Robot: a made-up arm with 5 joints. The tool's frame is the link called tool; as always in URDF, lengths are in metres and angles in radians. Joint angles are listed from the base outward.
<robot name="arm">
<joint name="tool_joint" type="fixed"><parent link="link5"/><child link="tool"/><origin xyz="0 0 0" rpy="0 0 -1.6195"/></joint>
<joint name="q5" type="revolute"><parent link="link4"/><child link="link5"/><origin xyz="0.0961 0 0.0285" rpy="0 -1.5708 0"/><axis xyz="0 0 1"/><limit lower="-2.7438" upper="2.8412"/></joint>
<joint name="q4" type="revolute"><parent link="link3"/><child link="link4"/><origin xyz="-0.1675 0.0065 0" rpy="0 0 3.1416"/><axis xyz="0 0 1"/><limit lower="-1.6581" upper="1.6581"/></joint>
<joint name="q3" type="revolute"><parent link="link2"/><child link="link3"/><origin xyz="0.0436 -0.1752 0" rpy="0 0 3.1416"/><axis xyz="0 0 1"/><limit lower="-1.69" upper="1.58"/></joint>
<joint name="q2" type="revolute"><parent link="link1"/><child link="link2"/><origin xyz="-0.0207 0.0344 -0.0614" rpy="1.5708 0 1.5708"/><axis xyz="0 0 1"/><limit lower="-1.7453" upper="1.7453"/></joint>
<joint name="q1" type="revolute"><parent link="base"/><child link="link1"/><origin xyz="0.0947 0 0.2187" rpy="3.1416 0 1.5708"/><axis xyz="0 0 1"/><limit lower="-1.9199" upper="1.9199"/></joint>
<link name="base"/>
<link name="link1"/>
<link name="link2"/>
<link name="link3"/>
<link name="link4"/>
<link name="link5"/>
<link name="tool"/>
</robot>
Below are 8 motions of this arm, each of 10 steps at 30 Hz.
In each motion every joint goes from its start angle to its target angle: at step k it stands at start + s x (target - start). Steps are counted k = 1, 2, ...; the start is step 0. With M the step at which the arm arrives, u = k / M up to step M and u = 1 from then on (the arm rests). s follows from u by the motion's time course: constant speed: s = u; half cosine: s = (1 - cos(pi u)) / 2; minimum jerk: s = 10 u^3 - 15 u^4 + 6 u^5.
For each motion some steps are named. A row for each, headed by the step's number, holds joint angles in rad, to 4 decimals.
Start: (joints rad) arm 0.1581 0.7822 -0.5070 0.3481 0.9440
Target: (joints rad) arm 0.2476 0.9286 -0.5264 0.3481 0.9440
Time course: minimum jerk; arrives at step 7
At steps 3, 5, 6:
3: 0.1910 0.8361 -0.5141 0.3481 0.9440
5: 0.2346 0.9074 -0.5236 0.3481 0.9440
6: 0.2455 0.9252 -0.5259 0.3481 0.9440

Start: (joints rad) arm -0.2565 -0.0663 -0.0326 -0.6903 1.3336
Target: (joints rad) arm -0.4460 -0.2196 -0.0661 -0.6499 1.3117
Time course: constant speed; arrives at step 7
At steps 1, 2, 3, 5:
1: -0.2836 -0.0882 -0.0374 -0.6845 1.3305
2: -0.3106 -0.1101 -0.0422 -0.6788 1.3273
3: -0.3377 -0.1320 -0.0470 -0.6730 1.3242
5: -0.3919 -0.1758 -0.0565 -0.6614 1.3180

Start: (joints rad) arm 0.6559 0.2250 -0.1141 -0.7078 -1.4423
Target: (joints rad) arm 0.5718 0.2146 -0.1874 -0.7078 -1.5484
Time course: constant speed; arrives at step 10
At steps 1, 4, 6, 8, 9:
1: 0.6475 0.2240 -0.1214 -0.7078 -1.4529
4: 0.6223 0.2208 -0.1434 -0.7078 -1.4847
6: 0.6054 0.2188 -0.1581 -0.7078 -1.5060
8: 0.5886 0.2167 -0.1727 -0.7078 -1.5272
9: 0.5802 0.2156 -0.1801 -0.7078 -1.5378

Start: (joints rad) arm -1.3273 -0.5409 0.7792 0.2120 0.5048
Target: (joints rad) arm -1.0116 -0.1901 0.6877 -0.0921 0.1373
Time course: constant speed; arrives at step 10
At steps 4, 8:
4: -1.2010 -0.4006 0.7426 0.0904 0.3578
8: -1.0747 -0.2603 0.7060 -0.0313 0.2108

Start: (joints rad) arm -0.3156 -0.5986 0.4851 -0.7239 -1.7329
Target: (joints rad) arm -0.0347 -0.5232 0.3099 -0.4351 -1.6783
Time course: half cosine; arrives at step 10
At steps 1, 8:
1: -0.3087 -0.5968 0.4808 -0.7168 -1.7316
8: -0.0615 -0.5304 0.3266 -0.4627 -1.6835

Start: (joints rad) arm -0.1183 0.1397 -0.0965 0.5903 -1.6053
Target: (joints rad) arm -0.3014 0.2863 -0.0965 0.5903 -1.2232
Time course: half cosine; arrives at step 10
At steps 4, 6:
4: -0.1816 0.1903 -0.0965 0.5903 -1.4733
6: -0.2381 0.2357 -0.0965 0.5903 -1.3552

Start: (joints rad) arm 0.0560 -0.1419 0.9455 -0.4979 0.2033
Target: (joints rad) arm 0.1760 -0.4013 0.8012 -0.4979 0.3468
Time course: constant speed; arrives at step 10
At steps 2, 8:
2: 0.0800 -0.1938 0.9166 -0.4979 0.2320
8: 0.1520 -0.3494 0.8301 -0.4979 0.3181

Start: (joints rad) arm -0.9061 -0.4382 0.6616 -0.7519 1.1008
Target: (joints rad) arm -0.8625 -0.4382 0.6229 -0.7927 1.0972
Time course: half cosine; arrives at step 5
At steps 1, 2, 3, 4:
1: -0.9019 -0.4382 0.6579 -0.7558 1.1005
2: -0.8910 -0.4382 0.6482 -0.7660 1.0996
3: -0.8776 -0.4382 0.6363 -0.7786 1.0984
4: -0.8667 -0.4382 0.6266 -0.7888 1.0975

